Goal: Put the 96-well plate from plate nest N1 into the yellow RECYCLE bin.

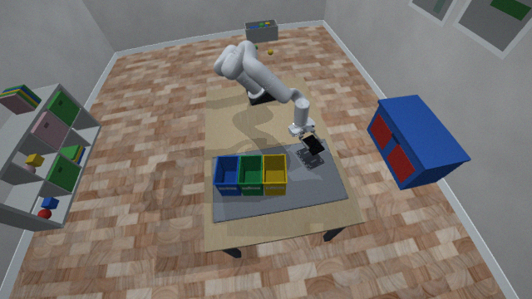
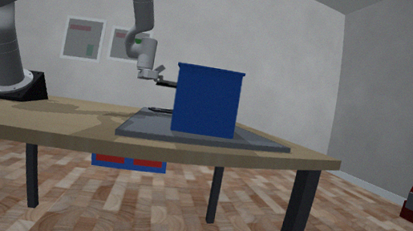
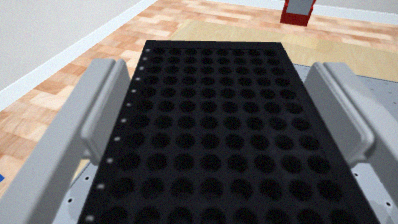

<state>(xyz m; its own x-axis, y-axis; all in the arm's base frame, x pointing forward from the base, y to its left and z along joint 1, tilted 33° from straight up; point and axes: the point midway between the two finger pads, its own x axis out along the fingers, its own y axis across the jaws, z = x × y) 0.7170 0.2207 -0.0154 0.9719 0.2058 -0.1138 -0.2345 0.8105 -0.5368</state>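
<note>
Right now the yellow bin is 110 mm ahead of my hand, 270 mm to the right of it and 70 mm below it. Round my hand: plate nest N1 (150 mm below); green bin (80 mm ahead, 400 mm to the right, 70 mm below); black 96-well plate (10 mm below).
</note>
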